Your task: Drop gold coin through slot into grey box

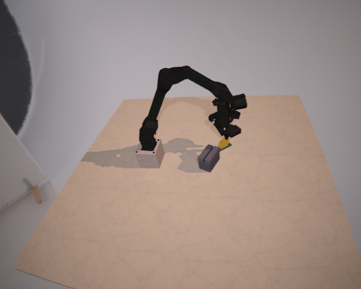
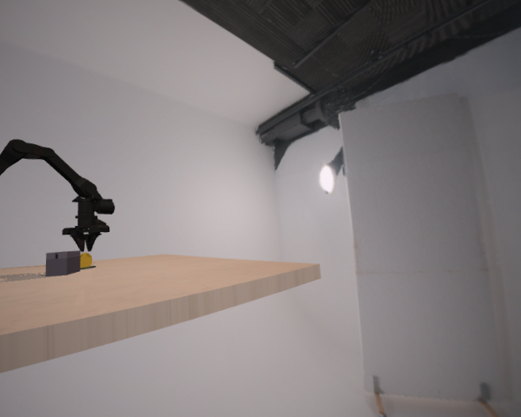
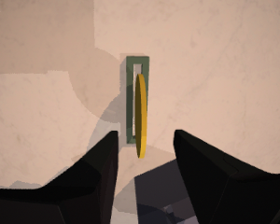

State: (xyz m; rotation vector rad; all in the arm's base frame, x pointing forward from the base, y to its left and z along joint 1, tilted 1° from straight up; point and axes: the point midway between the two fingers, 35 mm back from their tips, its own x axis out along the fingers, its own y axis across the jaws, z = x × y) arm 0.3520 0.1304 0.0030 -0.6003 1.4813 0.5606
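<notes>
My gripper tip is 4 cm above the gold coin.
</notes>
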